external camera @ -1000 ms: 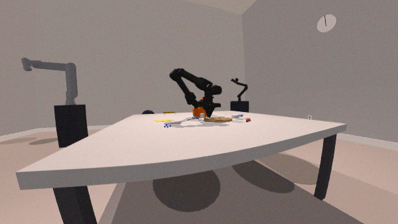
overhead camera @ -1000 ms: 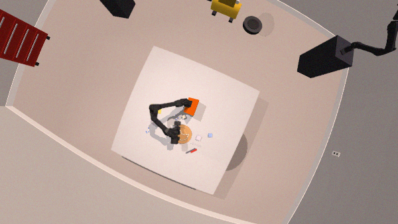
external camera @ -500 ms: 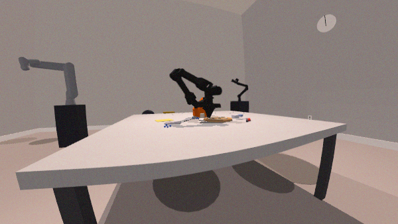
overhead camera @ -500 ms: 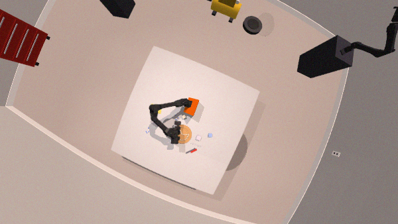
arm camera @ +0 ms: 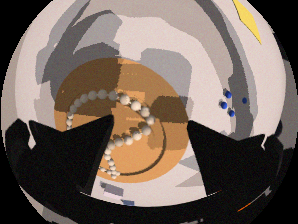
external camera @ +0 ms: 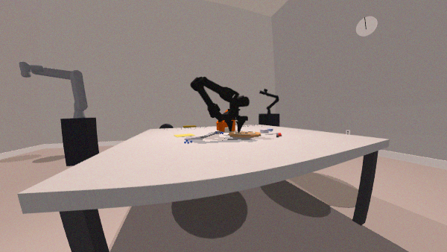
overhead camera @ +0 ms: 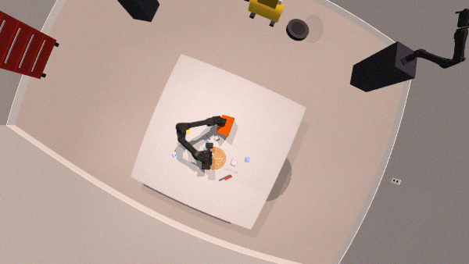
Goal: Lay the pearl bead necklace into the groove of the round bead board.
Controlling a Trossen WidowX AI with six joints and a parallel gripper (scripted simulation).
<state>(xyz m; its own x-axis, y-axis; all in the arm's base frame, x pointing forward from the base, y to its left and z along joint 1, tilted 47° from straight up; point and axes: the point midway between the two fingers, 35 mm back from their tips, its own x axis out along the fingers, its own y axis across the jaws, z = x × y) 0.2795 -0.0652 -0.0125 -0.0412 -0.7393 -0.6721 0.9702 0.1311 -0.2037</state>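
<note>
Right now the round tan bead board is 50 mm to the left of my gripper tip, 40 mm ahead of it and 10 mm below it. From my gripper tip the other things lie so: tool (200 mm to the left, 180 mm ahead, 10 mm below); yellow pad (300 mm to the right, 130 mm behind, 20 mm below); white square (230 mm to the left, 20 mm ahead, 10 mm below).
</note>
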